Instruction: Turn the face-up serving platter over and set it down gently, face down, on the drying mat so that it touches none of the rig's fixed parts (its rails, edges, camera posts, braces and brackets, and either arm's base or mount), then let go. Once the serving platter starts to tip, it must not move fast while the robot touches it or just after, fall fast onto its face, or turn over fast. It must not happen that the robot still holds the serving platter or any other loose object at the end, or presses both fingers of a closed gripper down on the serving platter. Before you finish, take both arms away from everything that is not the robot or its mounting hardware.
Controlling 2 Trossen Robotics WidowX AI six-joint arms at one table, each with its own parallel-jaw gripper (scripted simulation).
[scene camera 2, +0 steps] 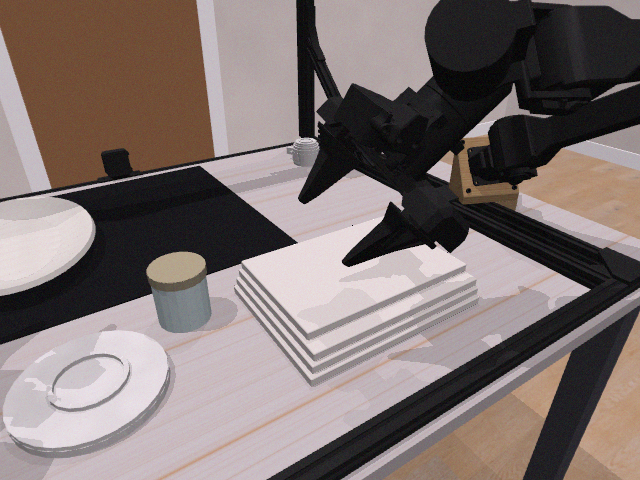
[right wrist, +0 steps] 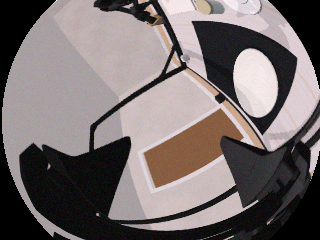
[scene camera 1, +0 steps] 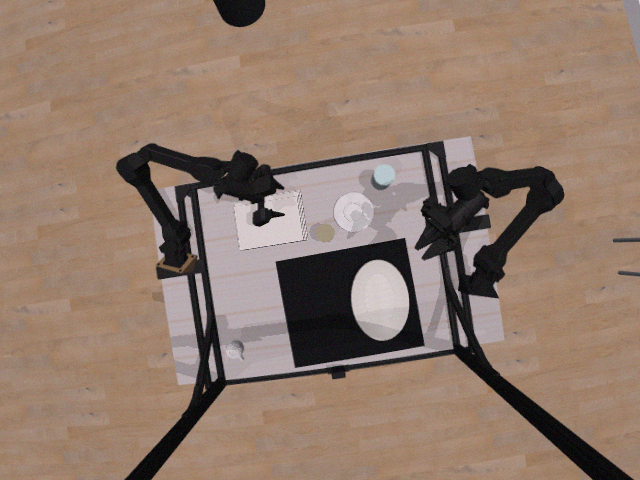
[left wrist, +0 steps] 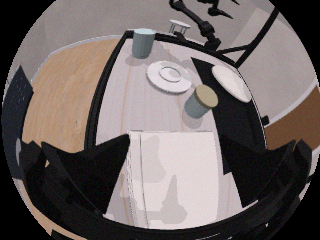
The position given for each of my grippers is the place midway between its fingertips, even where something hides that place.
In view: my left gripper (scene camera 2: 321, 231), my right gripper (scene camera 1: 419, 254) and a round white plate (scene camera 2: 84, 395).
The round white plate is seen too in scene camera 1 (scene camera 1: 353, 212) and in the left wrist view (left wrist: 167, 77). My left gripper shows as well in scene camera 1 (scene camera 1: 284, 201) and in the left wrist view (left wrist: 177, 139). My right gripper shows as well in the right wrist view (right wrist: 178, 142).
